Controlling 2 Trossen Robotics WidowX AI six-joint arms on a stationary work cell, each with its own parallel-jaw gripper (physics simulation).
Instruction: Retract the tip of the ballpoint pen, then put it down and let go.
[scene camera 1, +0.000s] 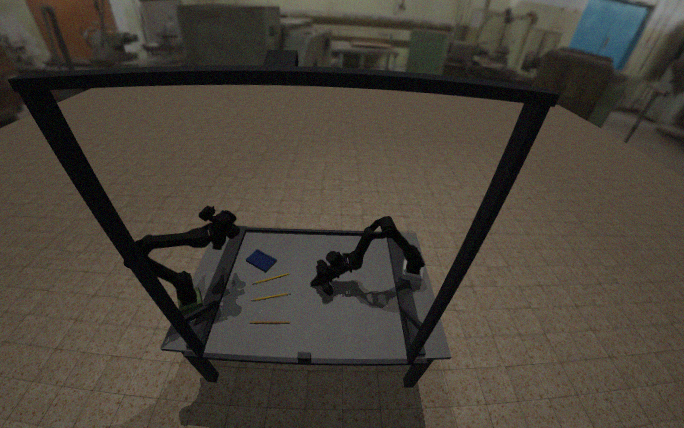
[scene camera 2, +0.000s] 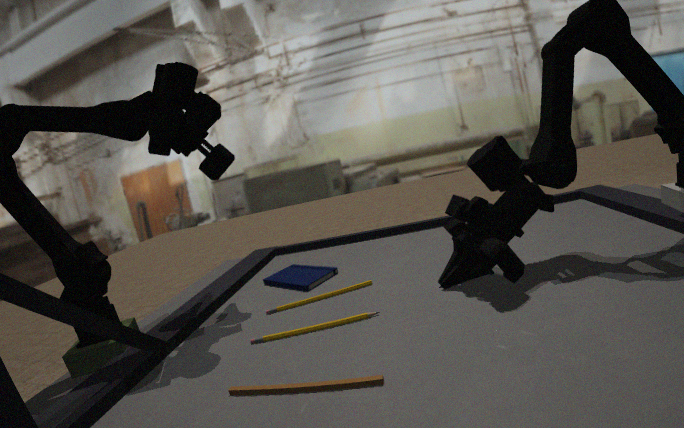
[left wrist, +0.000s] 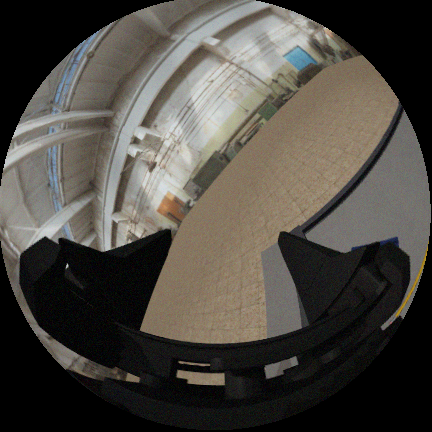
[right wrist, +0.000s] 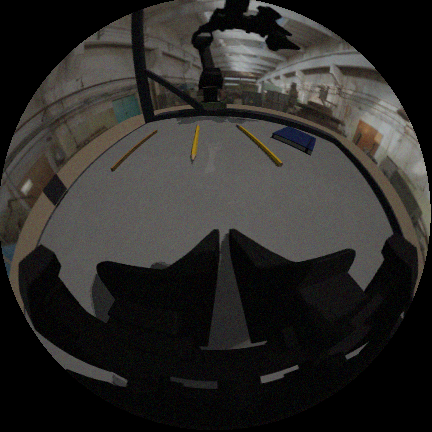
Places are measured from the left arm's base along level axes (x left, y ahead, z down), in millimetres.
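Where they show: left gripper, between the fingertips: (scene camera 2: 203, 144) (left wrist: 226, 236); right gripper, between the fingertips: (scene camera 1: 310, 284) (scene camera 2: 441, 285) (right wrist: 223, 234); left arm's base, origin of its link: (scene camera 1: 188, 298) (right wrist: 210, 101); right arm's base, origin of its link: (scene camera 1: 413, 268).
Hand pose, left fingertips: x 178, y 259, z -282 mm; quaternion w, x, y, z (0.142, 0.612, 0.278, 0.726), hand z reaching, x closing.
Note:
Each offset is from my left fingertips to the top centre of the thing. Level surfaces: height alone.
My right gripper (scene camera 1: 315, 284) (scene camera 2: 443, 285) (right wrist: 223, 234) is low over the middle of the table, its tips pointing down. Its fingers are nearly together, with a narrow gap between them. It appears shut on the ballpoint pen, but the dark fingers hide the pen, so its tip and button cannot be made out. My left gripper (scene camera 1: 221, 227) (scene camera 2: 184, 126) (left wrist: 226, 236) is open and empty, high above the left edge of the table.
A blue notebook @[dx -81, dy +121, dz +310 mm] (scene camera 1: 261, 260) (scene camera 2: 300, 277) (right wrist: 294, 139), two yellow pencils @[dx -218, dy +125, dz +315 mm] (scene camera 2: 322, 296) @[dx -318, dy +87, dz +314 mm] (scene camera 2: 317, 327) and an orange-brown stick @[dx -440, dy +36, dz +315 mm] (scene camera 2: 306, 386) (right wrist: 134, 150) lie on the left part of the grey table @[dz +322 mm] (scene camera 1: 327, 338). Dark frame posts (scene camera 1: 85, 166) (scene camera 1: 486, 222) stand at its sides.

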